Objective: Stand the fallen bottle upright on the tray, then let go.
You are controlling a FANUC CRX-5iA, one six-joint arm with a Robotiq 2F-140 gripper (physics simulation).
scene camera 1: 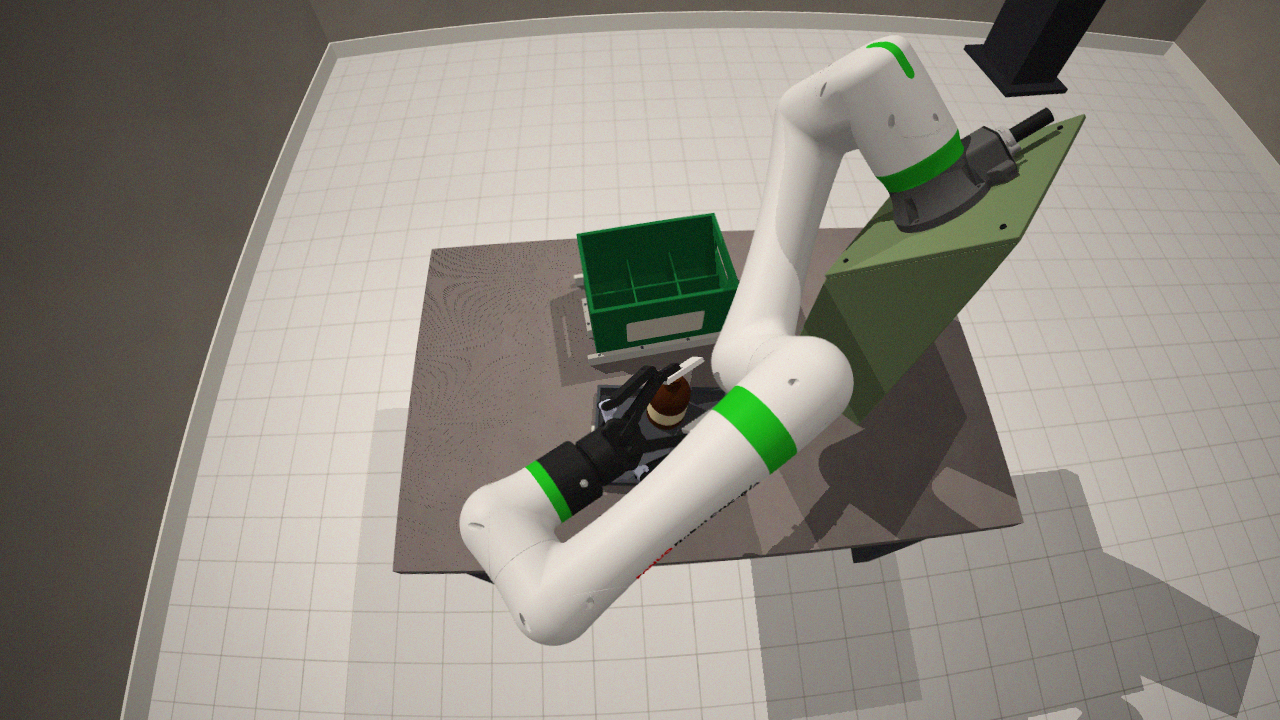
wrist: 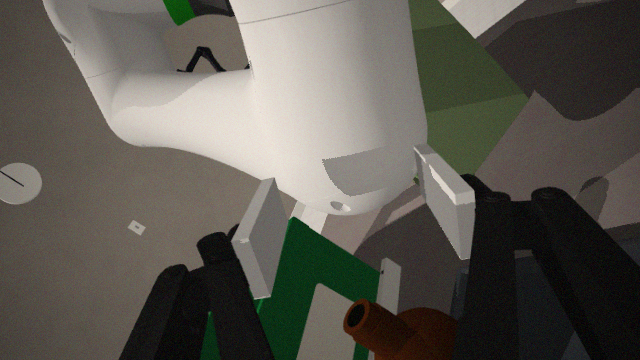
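Pixels of known places: gripper, fingertip midpoint: (scene camera 1: 709,384) (wrist: 348,185); arm's base, link origin: (scene camera 1: 943,202).
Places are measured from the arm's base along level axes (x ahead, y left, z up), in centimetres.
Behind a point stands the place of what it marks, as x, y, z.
The brown bottle (scene camera 1: 669,401) @[42.0, 7.6, -32.6] (wrist: 425,336) @[41.0, 7.4, -32.3] with a cream label stands upright on the dark grey tray (scene camera 1: 708,392) @[32.7, 3.3, -42.9] (wrist: 460,290) @[31.5, 3.6, -42.2]. Its neck and shoulder show at the lower edge of the wrist view; its lower part is out of that view. My gripper (scene camera 1: 688,399) (wrist: 348,185) @[36.7, 10.4, -22.0] is open, with nothing between its pads. It is tilted, and in the wrist view the pads are beyond the bottle's mouth, above the neck. In the scene view the fingers partly cover the bottle's top and the tray, and the forearm hides the tray's right part.
A green crate (scene camera 1: 612,329) @[48.6, -9.4, -33.6] (wrist: 325,260) @[27.8, -8.7, -32.8] with compartments stands behind the tray on the brown table (scene camera 1: 492,376) @[73.8, -10.5, -44.4]. The green pedestal (scene camera 1: 904,322) @[8.4, 12.5, -10.6] (wrist: 460,75) @[8.3, 12.6, -33.7] is at the right. My white arm (scene camera 1: 680,474) @[46.5, 26.9, -8.3] (wrist: 330,100) @[34.2, 12.7, -18.3] passes close over the tray's right side.
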